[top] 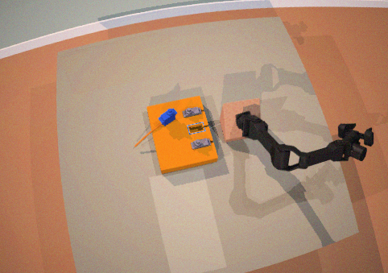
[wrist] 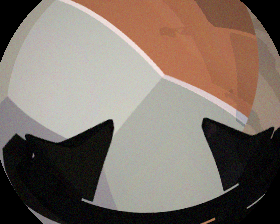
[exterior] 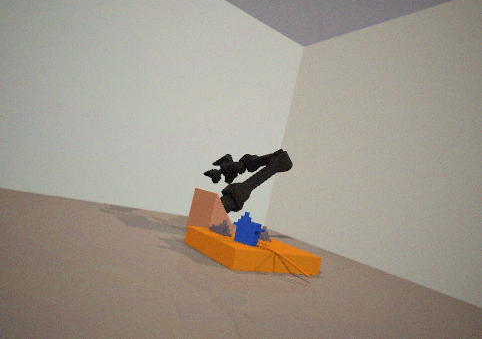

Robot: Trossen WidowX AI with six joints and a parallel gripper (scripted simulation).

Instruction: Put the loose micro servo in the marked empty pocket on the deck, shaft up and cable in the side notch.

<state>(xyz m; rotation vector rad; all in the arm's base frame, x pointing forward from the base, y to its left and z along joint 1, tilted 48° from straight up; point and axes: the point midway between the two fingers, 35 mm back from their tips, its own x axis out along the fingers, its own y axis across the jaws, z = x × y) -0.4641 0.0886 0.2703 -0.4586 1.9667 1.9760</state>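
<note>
The orange deck lies 790 mm ahead of my gripper tip, 290 mm to the right of it and 220 mm below it.
</note>
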